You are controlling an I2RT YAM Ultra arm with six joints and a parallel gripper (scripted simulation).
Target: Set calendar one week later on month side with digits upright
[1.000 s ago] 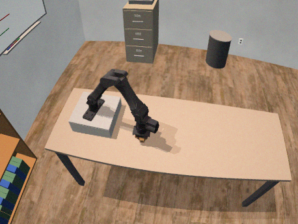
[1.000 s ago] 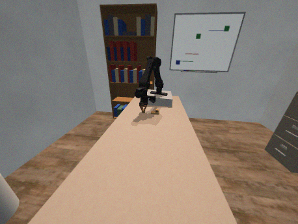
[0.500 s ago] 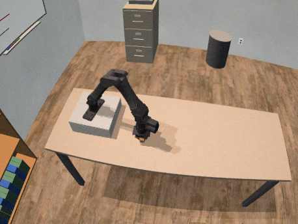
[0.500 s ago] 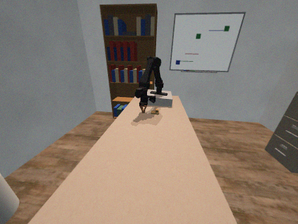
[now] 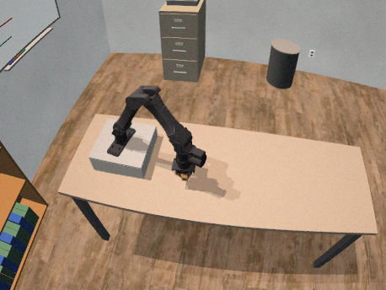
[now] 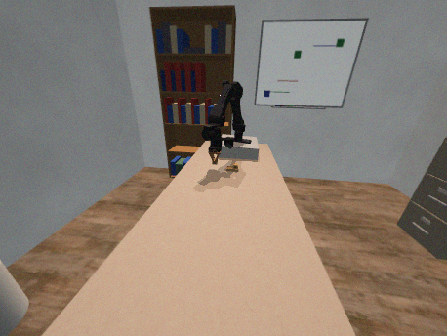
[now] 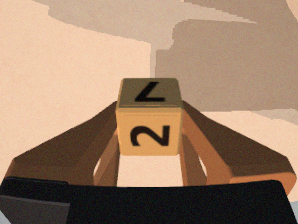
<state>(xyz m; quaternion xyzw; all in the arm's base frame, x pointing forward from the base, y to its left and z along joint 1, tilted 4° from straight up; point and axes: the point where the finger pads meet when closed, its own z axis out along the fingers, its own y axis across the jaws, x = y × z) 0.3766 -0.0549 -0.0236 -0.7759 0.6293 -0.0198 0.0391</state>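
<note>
Right now the wooden digit cube is 30 mm behind my hand, 120 mm to the left of it and 30 mm below it. From my hand the other things lie so: calendar tray 30 mm behind, 110 mm to the left, 50 mm below.
</note>
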